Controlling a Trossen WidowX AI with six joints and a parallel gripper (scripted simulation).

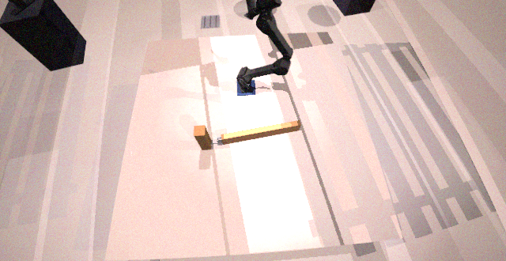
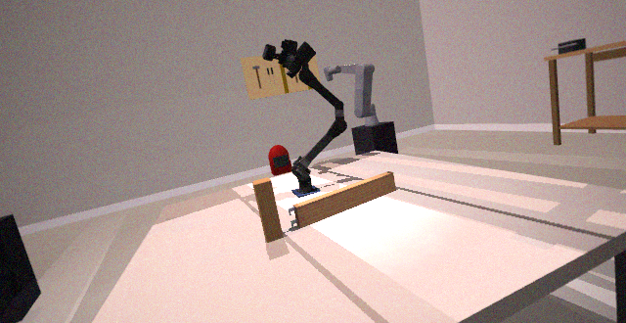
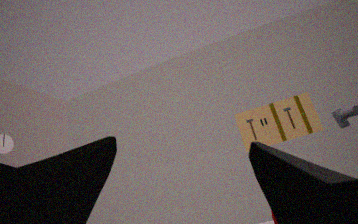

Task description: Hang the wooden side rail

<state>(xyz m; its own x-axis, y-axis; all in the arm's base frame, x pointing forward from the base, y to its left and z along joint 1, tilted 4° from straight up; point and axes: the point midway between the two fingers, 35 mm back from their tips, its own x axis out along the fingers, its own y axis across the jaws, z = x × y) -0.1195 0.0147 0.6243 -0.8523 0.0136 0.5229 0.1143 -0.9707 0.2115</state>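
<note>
My gripper tip is 56 cm above the headboard post, 42 cm short of it and 34 cm to the left of it.
</note>
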